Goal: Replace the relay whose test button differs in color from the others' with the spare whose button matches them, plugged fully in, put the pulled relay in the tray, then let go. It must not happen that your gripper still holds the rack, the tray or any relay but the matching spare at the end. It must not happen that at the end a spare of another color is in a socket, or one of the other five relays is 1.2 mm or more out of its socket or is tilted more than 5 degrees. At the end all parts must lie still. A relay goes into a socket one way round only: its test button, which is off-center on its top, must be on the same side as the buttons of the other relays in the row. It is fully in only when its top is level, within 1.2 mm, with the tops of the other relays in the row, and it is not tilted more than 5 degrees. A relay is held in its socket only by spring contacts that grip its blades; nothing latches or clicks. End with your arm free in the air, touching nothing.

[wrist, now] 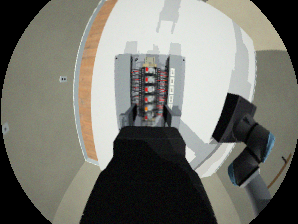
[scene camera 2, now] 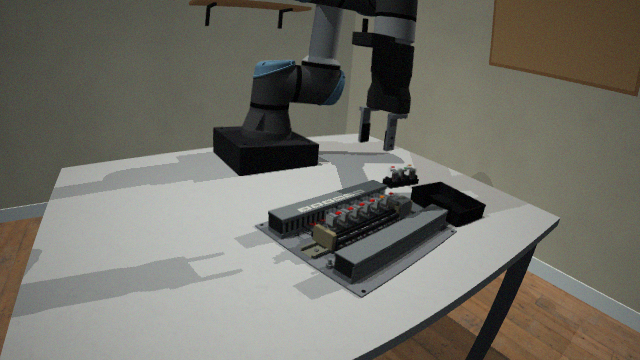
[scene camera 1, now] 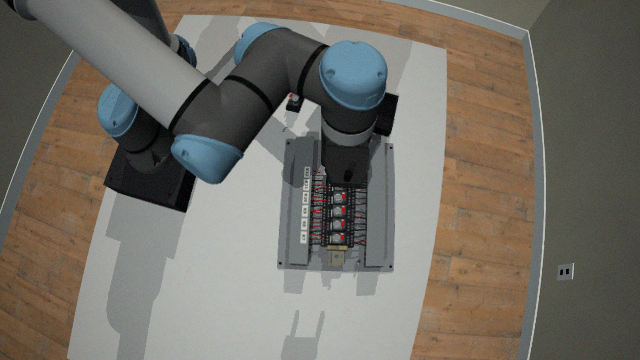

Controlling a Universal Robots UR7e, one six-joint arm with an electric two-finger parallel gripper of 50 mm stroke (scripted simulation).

Scene:
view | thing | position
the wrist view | my gripper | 149, 109
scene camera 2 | my gripper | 375, 145
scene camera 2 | black tray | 465, 209

